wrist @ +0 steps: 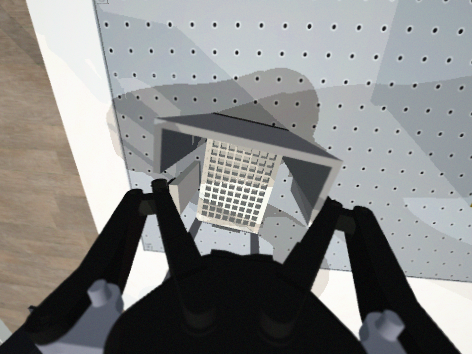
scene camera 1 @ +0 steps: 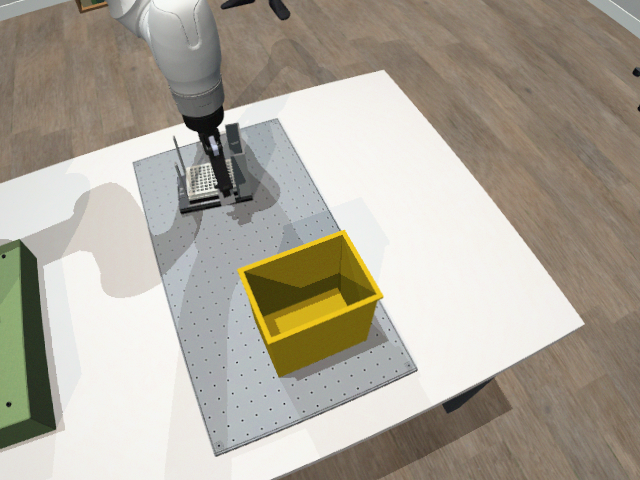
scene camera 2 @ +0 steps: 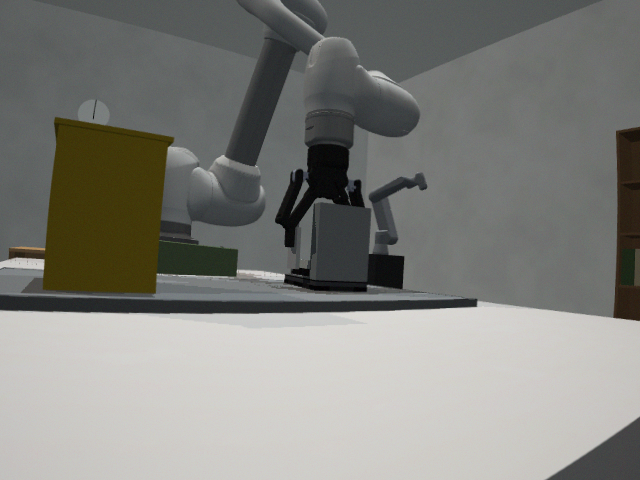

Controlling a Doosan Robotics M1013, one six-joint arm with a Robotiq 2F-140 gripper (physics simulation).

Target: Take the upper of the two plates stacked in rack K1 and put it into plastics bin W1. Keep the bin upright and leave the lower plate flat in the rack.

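Seen in the pictures: gripper, fingertip midpoint: [wrist: 246,175]; arm's base, link origin: [scene camera 2: 162,242].
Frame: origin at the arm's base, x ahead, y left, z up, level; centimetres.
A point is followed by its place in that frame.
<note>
Rack K1 [scene camera 1: 233,138] @(x 62.1, y 27.2, z 3.6 cm) [scene camera 2: 342,245] @(x 63.4, y 22.4, z 0.8 cm) [wrist: 240,131] @(x 63.4, y 23.3, z 5.2 cm) is a dark base with upright grey walls. The upper plate [scene camera 1: 200,180] @(x 53.2, y 23.4, z -2.5 cm) [wrist: 237,185] @(x 55.9, y 23.1, z -3.2 cm), pale with a grid of wells, lies flat in it. The lower plate is mostly hidden beneath; I cannot make it out clearly. My gripper [scene camera 1: 217,178] @(x 57.2, y 22.2, z -3.6 cm) [scene camera 2: 321,235] [wrist: 246,175] @(x 57.2, y 22.2, z -3.6 cm) is open, pointing down over the rack, with its fingers apart on either side of the plate and nothing between them. One finger is partly hidden behind the grey wall in scene camera 2. Bin W1 [scene camera 1: 323,338] @(x 66.3, y -20.3, z 3.2 cm) [scene camera 2: 105,206] @(x 74.3, y -13.6, z 2.5 cm) is yellow, upright and open-topped, with its bare floor showing.
The rack and bin stand on a grey perforated board [scene camera 1: 227,392] @(x 48.9, y -21.2, z -6.8 cm) [scene camera 2: 413,299] @(x 75.2, y 28.1, z -6.8 cm) [wrist: 350,55] @(x 71.6, y 13.3, z -6.7 cm) on a white table [scene camera 1: 429,206] @(x 99.9, y 5.7, z -8.1 cm) [scene camera 2: 310,392] @(x 104.6, y -2.8, z -8.1 cm). The rack's tall walls rise close around the fingers. A green block [scene camera 1: 12,330] @(x 14.0, y -2.5, z 0.2 cm) [scene camera 2: 199,258] @(x 15.0, y 8.3, z -3.7 cm) is beside the board at the arm's base.
</note>
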